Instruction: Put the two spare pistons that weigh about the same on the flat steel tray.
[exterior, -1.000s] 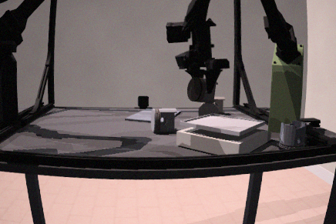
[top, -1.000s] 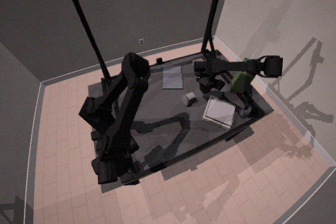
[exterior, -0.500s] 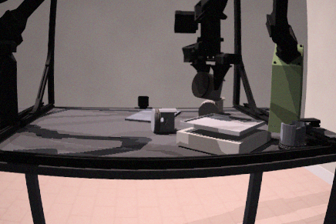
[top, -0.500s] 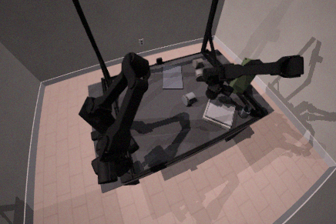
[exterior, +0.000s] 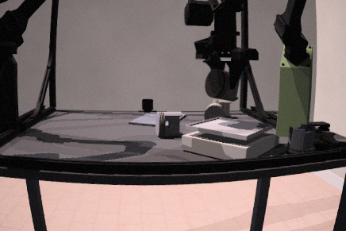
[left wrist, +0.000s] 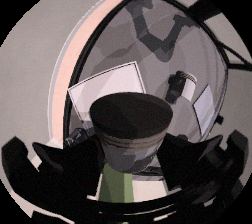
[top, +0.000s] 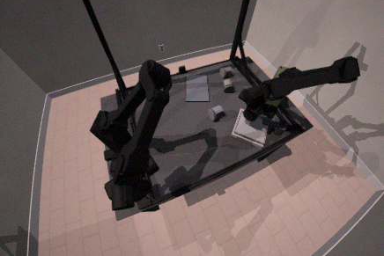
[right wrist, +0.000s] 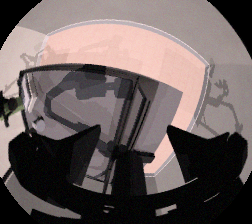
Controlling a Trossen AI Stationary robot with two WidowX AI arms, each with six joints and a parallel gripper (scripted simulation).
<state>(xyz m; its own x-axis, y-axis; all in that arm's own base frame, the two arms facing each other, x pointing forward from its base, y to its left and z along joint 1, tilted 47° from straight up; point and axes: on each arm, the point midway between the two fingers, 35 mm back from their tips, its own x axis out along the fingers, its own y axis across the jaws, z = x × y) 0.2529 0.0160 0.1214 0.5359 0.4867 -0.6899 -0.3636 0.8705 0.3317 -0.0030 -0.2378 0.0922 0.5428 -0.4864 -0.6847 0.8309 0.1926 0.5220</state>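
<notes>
Now: left hand 4 cm short of the white scale pan, 1 cm to the right of it and 13 cm above it. Round my left hand: flat grey steel tray (37 cm behind, 16 cm to the right, 18 cm below); then piston (42 cm behind, 8 cm to the left, 15 cm below).
</notes>
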